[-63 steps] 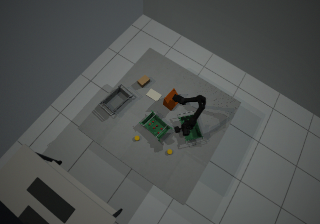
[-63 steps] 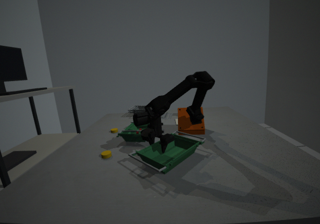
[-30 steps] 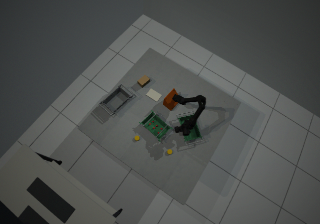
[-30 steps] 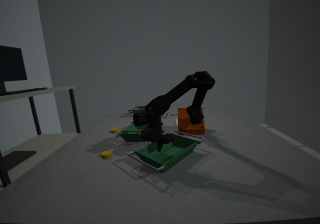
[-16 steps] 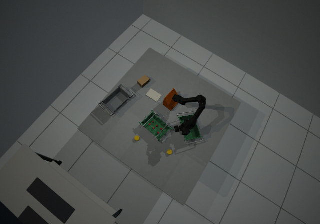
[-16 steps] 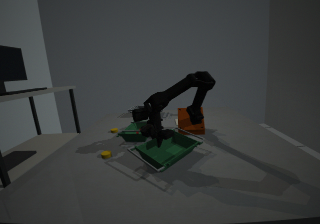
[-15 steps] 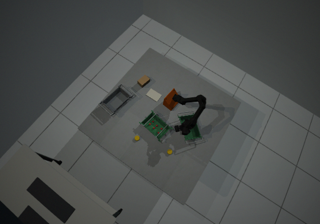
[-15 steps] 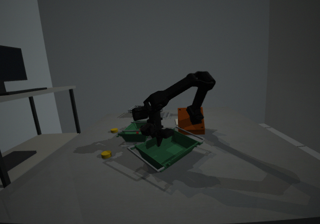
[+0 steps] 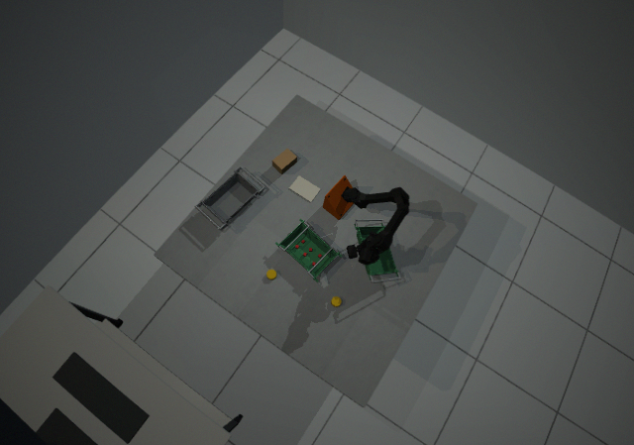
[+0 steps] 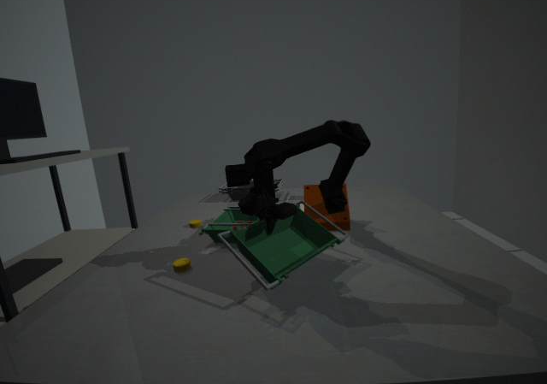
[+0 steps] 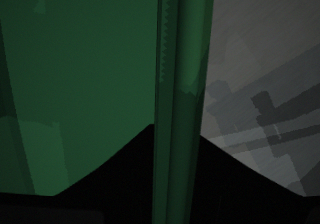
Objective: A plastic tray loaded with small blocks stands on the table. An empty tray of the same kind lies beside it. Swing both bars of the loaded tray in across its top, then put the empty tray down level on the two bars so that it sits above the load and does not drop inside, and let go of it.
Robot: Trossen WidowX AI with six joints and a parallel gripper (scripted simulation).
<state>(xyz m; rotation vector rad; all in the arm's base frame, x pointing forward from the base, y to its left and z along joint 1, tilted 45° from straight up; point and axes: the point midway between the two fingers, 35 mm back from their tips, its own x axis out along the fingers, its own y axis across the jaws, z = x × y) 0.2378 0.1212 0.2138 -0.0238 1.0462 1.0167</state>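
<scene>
Right now the green tray is 5 cm to the left of my gripper tip and 5 cm behind it. The rest, counted from my gripper tip: white pad: 46 cm to the right, 18 cm behind, 8 cm below; then brown box: 65 cm to the right, 25 cm behind, 6 cm below.
</scene>
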